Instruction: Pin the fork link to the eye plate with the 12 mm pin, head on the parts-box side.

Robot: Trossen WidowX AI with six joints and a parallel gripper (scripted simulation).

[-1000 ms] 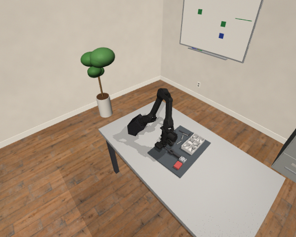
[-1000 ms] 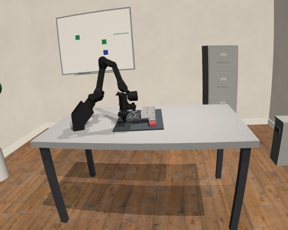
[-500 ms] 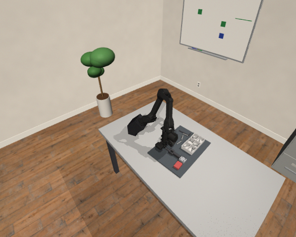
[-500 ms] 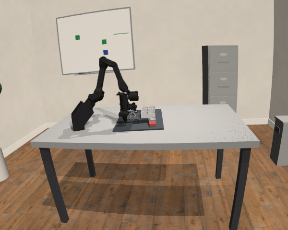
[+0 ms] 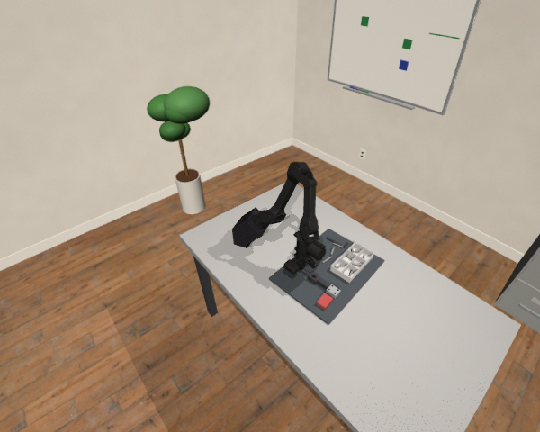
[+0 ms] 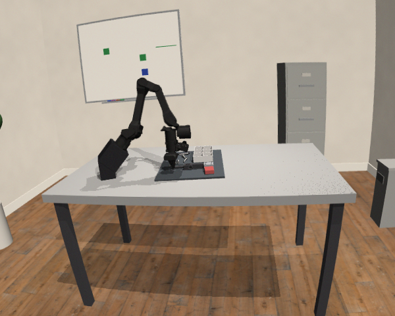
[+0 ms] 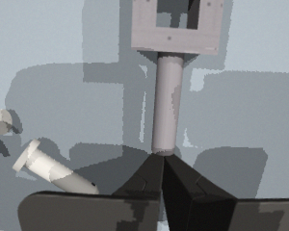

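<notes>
My hand is 3 cm past the grey headed pin, 5 cm to the right of it and 3 cm above it. From my hand the other things lie so: mat 7 cm ahead, 12 cm to the left, 5 cm below; small grey block 18 cm ahead, 4 cm to the left, 2 cm below; eye plate 10 cm ahead, 2 cm to the left, 3 cm below.
</notes>
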